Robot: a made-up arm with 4 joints. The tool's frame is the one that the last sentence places.
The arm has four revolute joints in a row. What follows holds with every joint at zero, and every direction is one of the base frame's. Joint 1 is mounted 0.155 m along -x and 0.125 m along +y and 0.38 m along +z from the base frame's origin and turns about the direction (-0.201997, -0.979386, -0.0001), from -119.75 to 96.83 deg. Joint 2 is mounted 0.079 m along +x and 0.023 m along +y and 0.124 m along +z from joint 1 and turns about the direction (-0.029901, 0.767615, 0.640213), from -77.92 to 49.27 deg. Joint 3 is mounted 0.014 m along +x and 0.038 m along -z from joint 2 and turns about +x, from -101.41 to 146.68 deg. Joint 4 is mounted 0.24 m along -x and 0.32 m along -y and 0.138 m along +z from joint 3 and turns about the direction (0.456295, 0.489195, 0.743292), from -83.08 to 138.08 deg. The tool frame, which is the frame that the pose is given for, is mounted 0.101 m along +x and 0.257 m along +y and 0.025 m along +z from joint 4; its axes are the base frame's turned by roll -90, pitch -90 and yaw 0 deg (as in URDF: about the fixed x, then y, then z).
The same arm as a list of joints. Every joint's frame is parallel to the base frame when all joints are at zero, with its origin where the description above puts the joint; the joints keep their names.
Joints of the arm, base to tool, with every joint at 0 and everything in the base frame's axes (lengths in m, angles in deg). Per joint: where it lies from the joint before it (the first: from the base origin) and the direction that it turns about. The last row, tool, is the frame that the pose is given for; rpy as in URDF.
joint 1: offset -0.1550 0.1250 0.3800 axis -0.201997 -0.979386 -0.0001
joint 2: offset 0.0790 0.0230 0.1240 axis -0.029901 0.767615 0.640213
joint 3: offset 0.0140 0.0000 -0.0380 axis 1 0 0
joint 4: offset -0.2400 -0.3200 0.1380 axis 0.456295 0.489195 0.743292
tool: offset 0.1010 0.2570 0.0250 rpy -90.00 -90.00 0.00
Joint limits (deg, base to tool): -119.75..96.83 -77.92..49.27 -101.41..146.68 -83.08..138.08

